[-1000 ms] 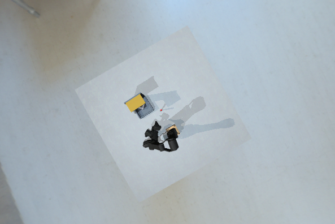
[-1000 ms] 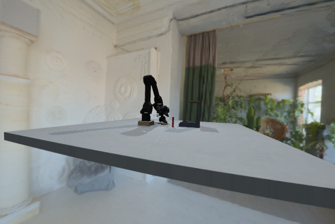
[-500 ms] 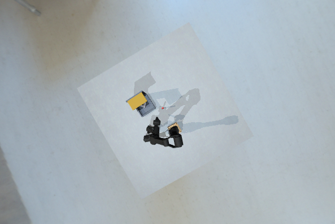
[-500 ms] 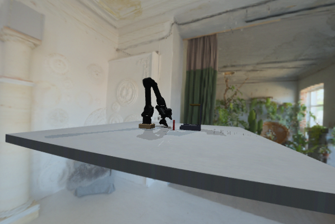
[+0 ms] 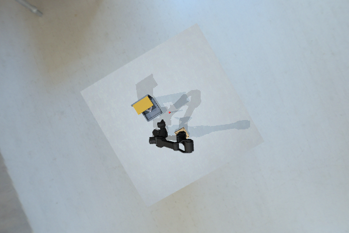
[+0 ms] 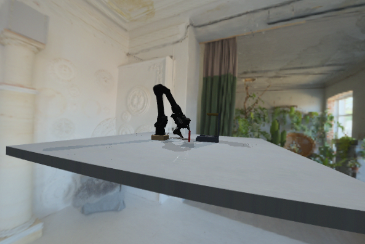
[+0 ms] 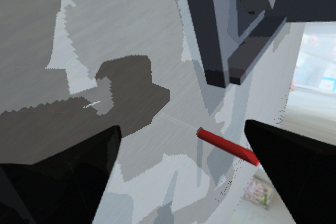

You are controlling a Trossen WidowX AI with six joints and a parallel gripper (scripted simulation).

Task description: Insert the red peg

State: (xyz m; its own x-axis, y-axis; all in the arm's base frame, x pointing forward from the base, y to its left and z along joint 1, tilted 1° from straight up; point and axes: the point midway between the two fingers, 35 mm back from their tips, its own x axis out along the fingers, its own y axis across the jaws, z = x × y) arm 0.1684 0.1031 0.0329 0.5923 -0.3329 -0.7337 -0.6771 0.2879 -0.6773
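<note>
Now: the red peg 5 cm ahead of my gripper tip and 10 cm to the right of it. Also, from my gripper tip: yellow roof 20 cm ahead, 4 cm to the left, 17 cm above; then back wall 25 cm ahead, 5 cm to the left, 7 cm above.
</note>
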